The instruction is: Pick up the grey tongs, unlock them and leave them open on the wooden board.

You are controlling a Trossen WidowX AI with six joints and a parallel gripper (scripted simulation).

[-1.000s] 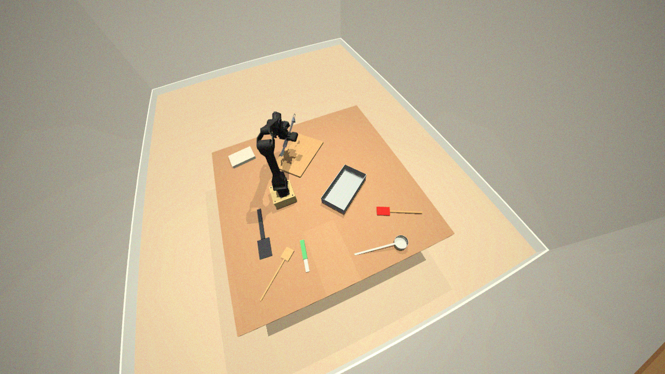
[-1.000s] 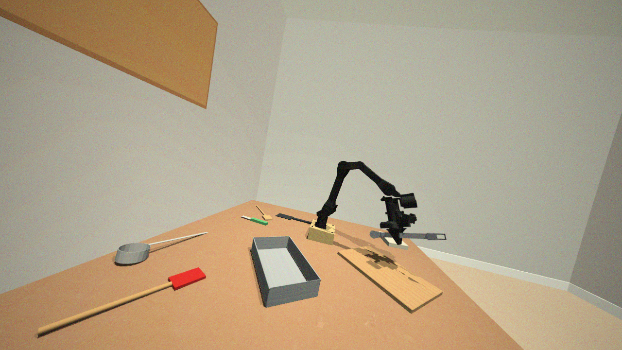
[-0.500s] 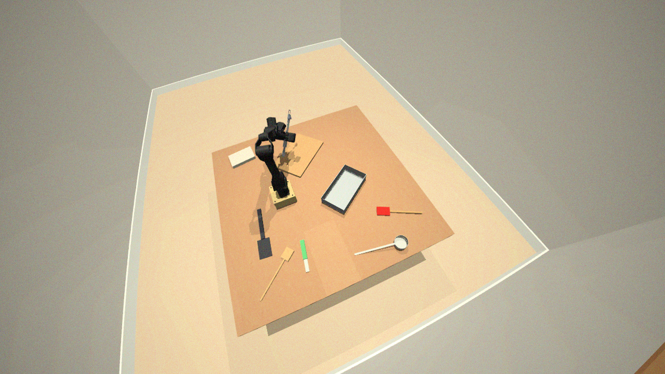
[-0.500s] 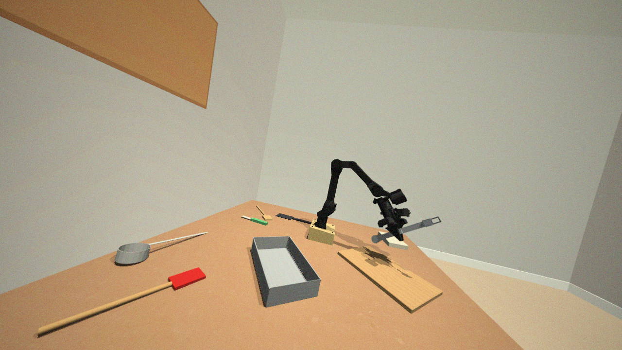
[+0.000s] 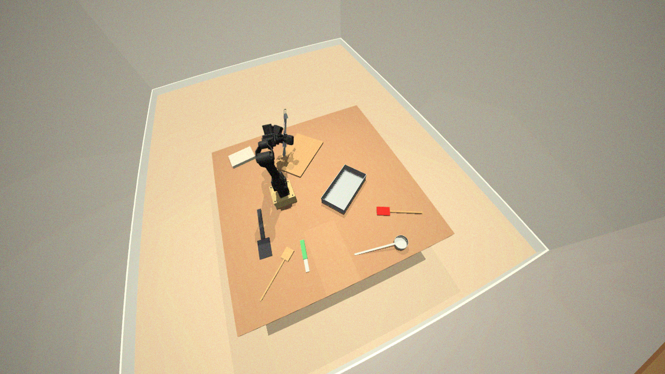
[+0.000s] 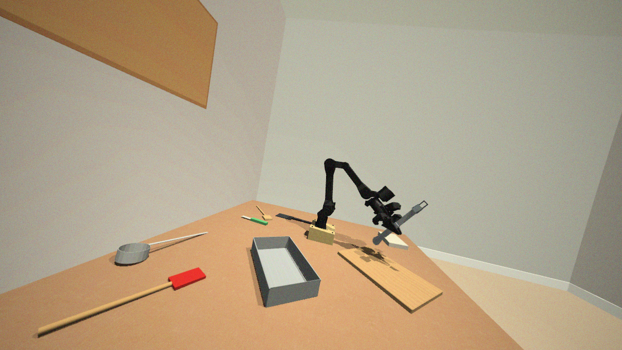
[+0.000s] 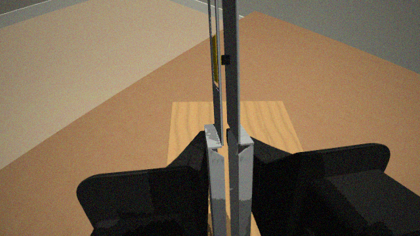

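Right now my gripper tip is 160 mm above the wooden board, 50 mm to the left of it and 30 mm short of it. Also, from my gripper tip: black spatula 520 mm to the right, 420 mm behind, 170 mm below; grey roasting tin 490 mm to the right, 170 mm ahead, 140 mm below; white block 370 mm behind, 160 mm below, 150 mm to the left.
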